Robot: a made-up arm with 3 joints. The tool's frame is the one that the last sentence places. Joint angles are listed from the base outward.
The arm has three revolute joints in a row. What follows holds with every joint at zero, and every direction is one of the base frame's. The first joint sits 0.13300 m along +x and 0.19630 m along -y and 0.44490 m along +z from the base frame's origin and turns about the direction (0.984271, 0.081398, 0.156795). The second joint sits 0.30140 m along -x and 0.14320 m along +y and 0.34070 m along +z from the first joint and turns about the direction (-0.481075, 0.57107, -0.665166). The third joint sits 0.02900 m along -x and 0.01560 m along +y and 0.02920 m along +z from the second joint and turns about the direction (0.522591, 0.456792, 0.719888). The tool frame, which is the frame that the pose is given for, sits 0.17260 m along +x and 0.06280 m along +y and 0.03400 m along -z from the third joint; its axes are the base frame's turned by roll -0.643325, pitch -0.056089 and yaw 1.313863 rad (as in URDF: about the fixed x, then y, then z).
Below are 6 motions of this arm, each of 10 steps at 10 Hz.
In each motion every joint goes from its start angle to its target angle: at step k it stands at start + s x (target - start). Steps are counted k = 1, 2, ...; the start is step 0. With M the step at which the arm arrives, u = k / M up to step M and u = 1 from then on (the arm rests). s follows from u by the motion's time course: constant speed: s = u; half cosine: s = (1 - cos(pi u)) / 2; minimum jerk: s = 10 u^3 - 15 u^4 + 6 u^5.
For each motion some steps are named. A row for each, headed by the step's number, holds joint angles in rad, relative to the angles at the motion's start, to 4 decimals.
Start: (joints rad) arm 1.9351 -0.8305 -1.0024
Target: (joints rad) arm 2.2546 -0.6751 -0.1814
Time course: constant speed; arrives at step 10
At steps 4, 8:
4: 0.1278 0.0622 0.3284
8: 0.2556 0.1243 0.6568

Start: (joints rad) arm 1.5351 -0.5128 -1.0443
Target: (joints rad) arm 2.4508 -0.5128 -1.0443
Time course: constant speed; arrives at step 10
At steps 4, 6, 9, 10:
4: 0.3663 0.0000 0.0000
6: 0.5494 0.0000 0.0000
9: 0.8241 0.0000 0.0000
10: 0.9157 0.0000 0.0000

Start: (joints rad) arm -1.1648 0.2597 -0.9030
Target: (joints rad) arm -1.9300 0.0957 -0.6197
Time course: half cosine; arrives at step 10
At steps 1, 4, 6, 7, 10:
1: -0.0187 -0.0040 0.0069
4: -0.2644 -0.0567 0.0979
6: -0.5008 -0.1073 0.1854
7: -0.6075 -0.1302 0.2249
10: -0.7652 -0.1640 0.2833

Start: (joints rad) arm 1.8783 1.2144 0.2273
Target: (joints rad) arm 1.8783 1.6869 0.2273
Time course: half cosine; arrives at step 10
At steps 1, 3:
1: 0.0000 0.0116 0.0000
3: 0.0000 0.0974 0.0000

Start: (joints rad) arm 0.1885 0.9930 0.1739
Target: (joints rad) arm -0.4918 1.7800 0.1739
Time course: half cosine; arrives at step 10
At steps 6, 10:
6: -0.4453 0.5151 0.0000
10: -0.6803 0.7870 0.0000

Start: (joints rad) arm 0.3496 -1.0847 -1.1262
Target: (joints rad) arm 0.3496 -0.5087 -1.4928
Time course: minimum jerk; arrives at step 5
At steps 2, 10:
2: 0.0000 0.1828 -0.1164
10: 0.0000 0.5760 -0.3666

